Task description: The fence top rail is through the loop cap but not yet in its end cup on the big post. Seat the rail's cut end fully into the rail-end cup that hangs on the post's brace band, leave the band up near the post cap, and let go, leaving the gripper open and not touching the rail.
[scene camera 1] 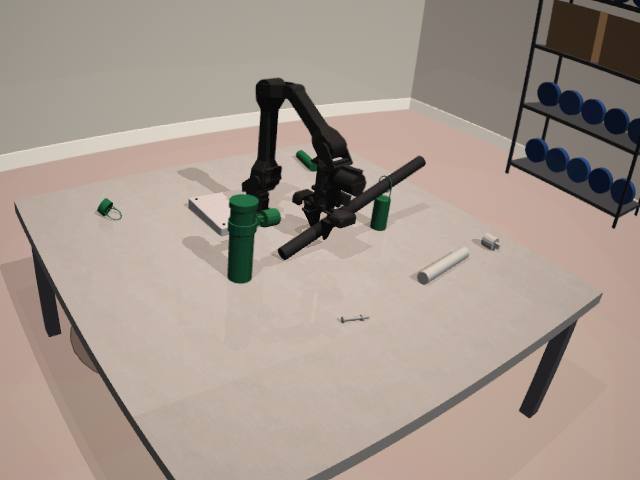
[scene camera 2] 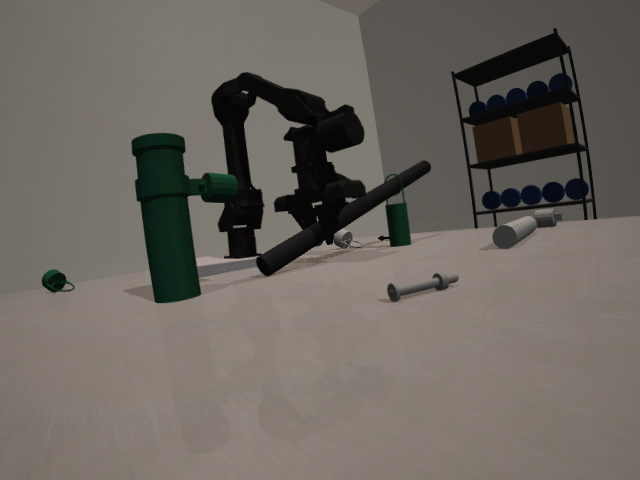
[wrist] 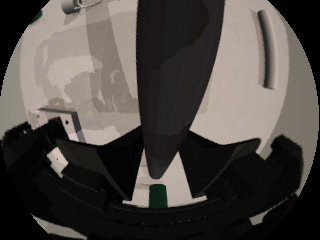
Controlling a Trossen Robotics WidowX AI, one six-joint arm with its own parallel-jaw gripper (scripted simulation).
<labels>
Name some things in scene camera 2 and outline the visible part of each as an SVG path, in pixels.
My gripper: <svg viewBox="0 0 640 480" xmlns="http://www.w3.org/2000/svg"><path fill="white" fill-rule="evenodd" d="M298 158L295 160L296 166L291 167L291 173L297 173L299 188L294 189L295 194L277 197L274 201L275 212L288 211L288 214L294 217L302 230L316 223L318 217L327 245L333 244L339 213L345 205L349 204L349 202L346 202L346 198L367 196L366 187L361 180L350 180L336 173L333 163L327 162L327 156L325 155Z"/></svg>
A black top rail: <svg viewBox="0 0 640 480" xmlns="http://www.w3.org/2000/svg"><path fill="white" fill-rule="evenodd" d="M319 221L257 258L257 266L261 273L269 277L323 242L325 239ZM400 179L394 176L392 179L367 192L367 196L359 197L345 205L339 213L335 233L375 208L384 200L388 200L397 194L401 187ZM430 163L428 161L421 161L403 173L397 174L402 180L403 188L431 170Z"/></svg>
A grey tube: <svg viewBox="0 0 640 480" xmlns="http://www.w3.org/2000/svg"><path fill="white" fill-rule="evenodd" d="M536 220L531 216L525 216L497 227L492 235L494 243L497 247L503 249L516 245L536 230Z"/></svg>
</labels>
